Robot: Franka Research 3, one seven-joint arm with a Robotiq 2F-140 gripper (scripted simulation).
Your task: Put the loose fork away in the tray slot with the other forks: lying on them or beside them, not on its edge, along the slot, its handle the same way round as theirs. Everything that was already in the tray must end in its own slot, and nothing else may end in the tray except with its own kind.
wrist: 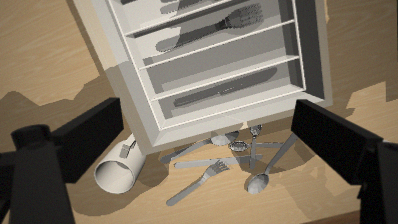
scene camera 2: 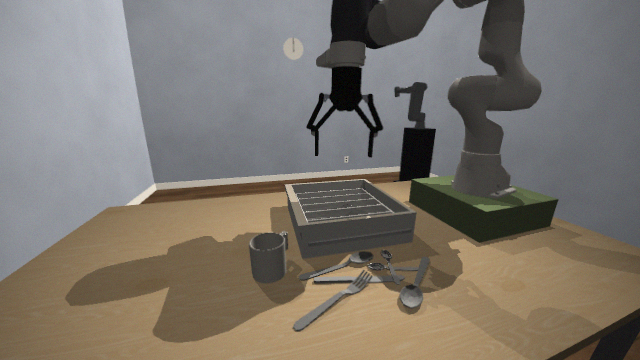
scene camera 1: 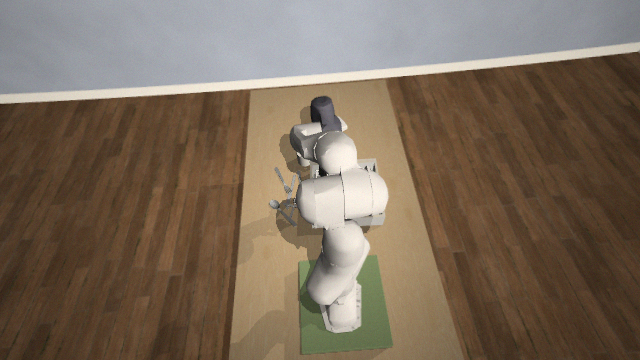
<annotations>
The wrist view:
my gripper: 207, 114
cutlery tray: 162, 83
knife: 266, 74
white mug: 117, 172
</annotations>
